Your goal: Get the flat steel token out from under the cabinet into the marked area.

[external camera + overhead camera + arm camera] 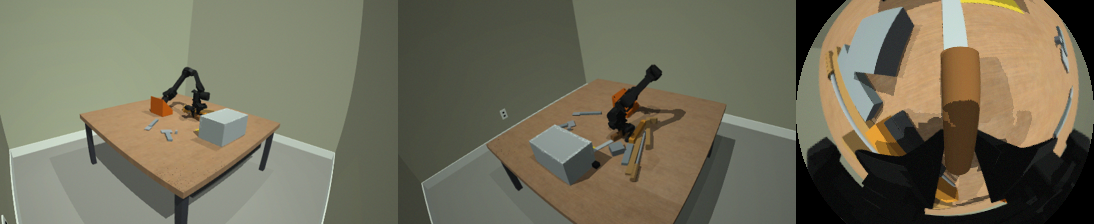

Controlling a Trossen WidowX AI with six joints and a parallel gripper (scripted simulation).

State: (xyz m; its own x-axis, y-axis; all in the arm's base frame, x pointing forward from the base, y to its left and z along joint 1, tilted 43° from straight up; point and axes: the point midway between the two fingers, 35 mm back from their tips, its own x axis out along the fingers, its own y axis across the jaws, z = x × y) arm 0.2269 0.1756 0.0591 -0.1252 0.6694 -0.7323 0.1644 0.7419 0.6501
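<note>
My gripper tip is now 120 mm short of the grey block, 70 mm to the right of it and 10 mm below it. Also, from my gripper tip: wooden stick 90 mm ahead, 170 mm to the left; orange bar 80 mm behind, 60 mm to the left, 10 mm above; grey t-piece 150 mm ahead, 390 mm to the right.
</note>
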